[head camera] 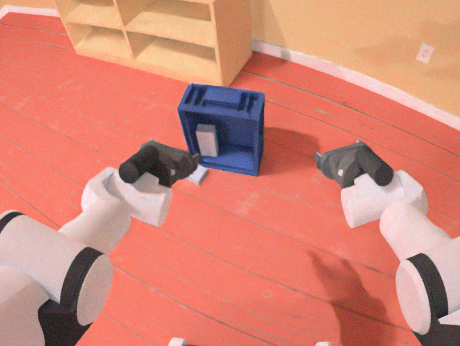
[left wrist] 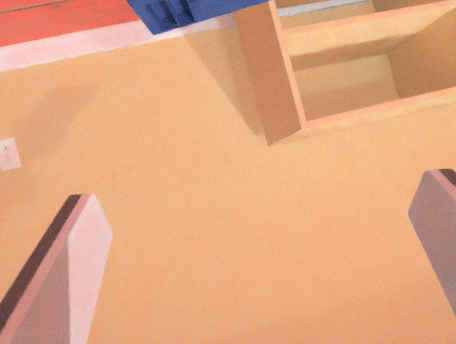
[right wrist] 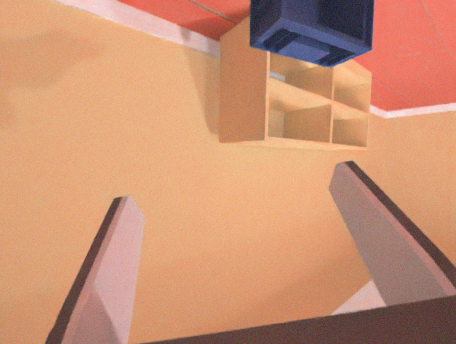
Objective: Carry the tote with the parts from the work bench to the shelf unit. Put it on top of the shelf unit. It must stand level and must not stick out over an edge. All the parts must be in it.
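Frame: origin at the robot's base, x right, y ahead, z up, level; millimetres.
Where they show: left gripper, fingertip midpoint: (head camera: 175, 150) (left wrist: 257, 202); right gripper, fingertip midpoint: (head camera: 337, 150) (right wrist: 234, 191).
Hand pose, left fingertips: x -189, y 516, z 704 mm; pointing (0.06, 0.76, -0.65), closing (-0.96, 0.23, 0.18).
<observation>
After its pixels a point has its place.
The blue tote (head camera: 237, 131) @[x -95, y 987, z 132 mm] (left wrist: 205, 9) @[x -94, y 951, z 401 mm] (right wrist: 305, 47) @[x -124, y 932, z 401 mm] stands tipped on end on the floor, its open side toward me in the head view. A light grey block (head camera: 207, 140) @[x -217, y 923, z 154 mm] is inside it. Another light part (head camera: 198, 175) @[x -259, y 818, z 41 mm] lies on the floor at its lower left corner, partly behind my left gripper. The wooden shelf unit (head camera: 234, 47) @[x -127, y 1475, z 219 mm] (left wrist: 265, 75) @[x -117, y 1497, z 390 mm] (right wrist: 242, 95) @[x -126, y 1478, z 376 mm] stands behind the tote; its top is cut off in the head view. My left gripper (head camera: 196, 161) (left wrist: 257, 202) @[x -189, y 516, z 704 mm] is open and empty, overlapping the tote's lower left edge in the picture. My right gripper (head camera: 317, 159) (right wrist: 234, 191) @[x 179, y 522, z 710 mm] is open and empty, right of the tote.
The orange wall (head camera: 350, 30) @[x 478, y 1510, z 359 mm] with a white baseboard (head camera: 320, 65) @[x 354, y 1548, z 47 mm] runs behind the shelf unit and to the right. A wall outlet (head camera: 425, 52) @[x 852, y 1343, z 409 mm] (left wrist: 9, 154) @[x 848, y 1348, z 403 mm] is on it. Red plank floor (head camera: 240, 240) @[x -67, y 543, z 1 mm] lies around the tote. The work bench does not show.
</observation>
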